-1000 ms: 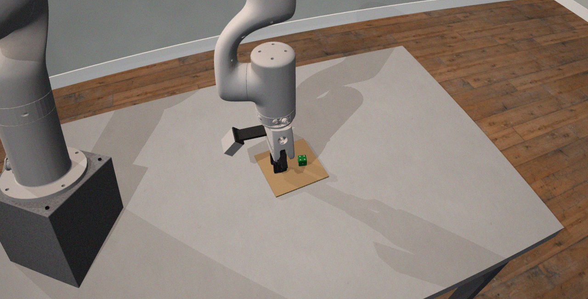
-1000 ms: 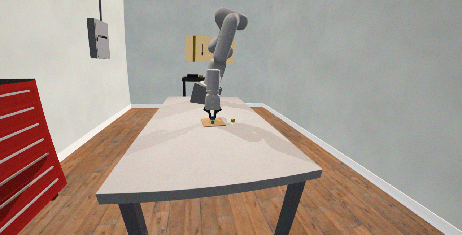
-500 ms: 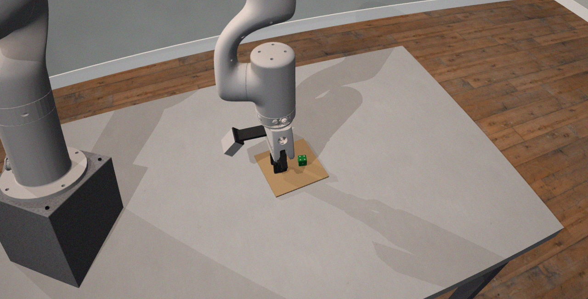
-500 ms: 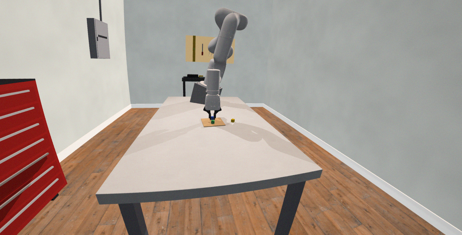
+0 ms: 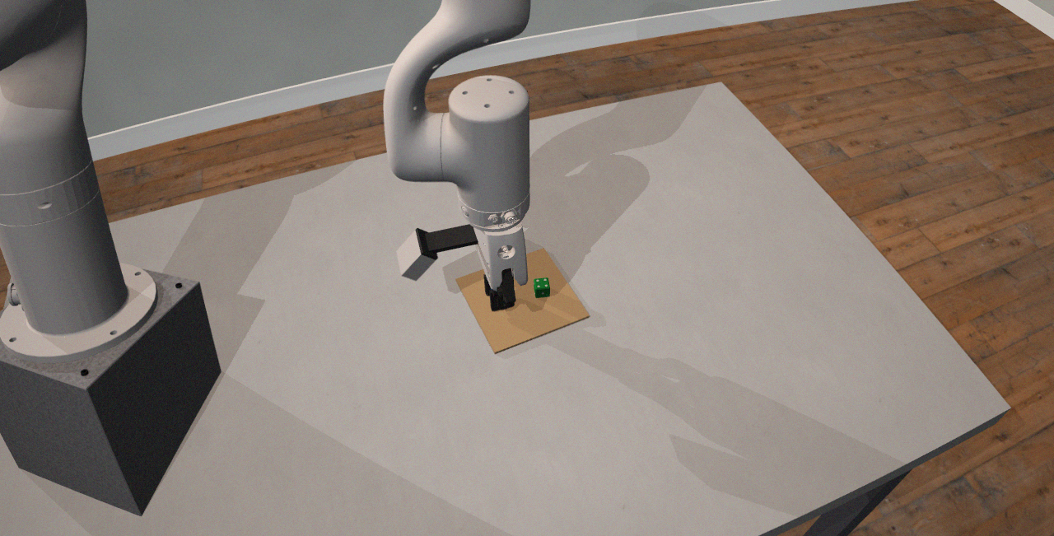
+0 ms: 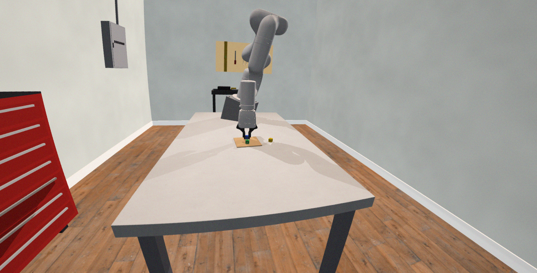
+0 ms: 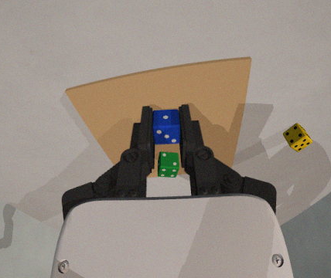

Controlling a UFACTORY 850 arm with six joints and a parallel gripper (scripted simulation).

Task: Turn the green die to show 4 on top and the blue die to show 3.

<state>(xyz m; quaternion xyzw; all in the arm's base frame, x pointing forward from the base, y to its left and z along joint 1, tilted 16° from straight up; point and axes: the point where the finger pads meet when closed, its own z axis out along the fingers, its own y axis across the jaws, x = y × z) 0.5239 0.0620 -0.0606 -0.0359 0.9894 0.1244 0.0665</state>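
My gripper is now 10 mm above the blue die. Round my hand: tan mat: 30 mm ahead, 30 mm below; yellow die: 20 mm ahead, 140 mm to the left, 20 mm below; green die: 60 mm ahead, 20 mm below.
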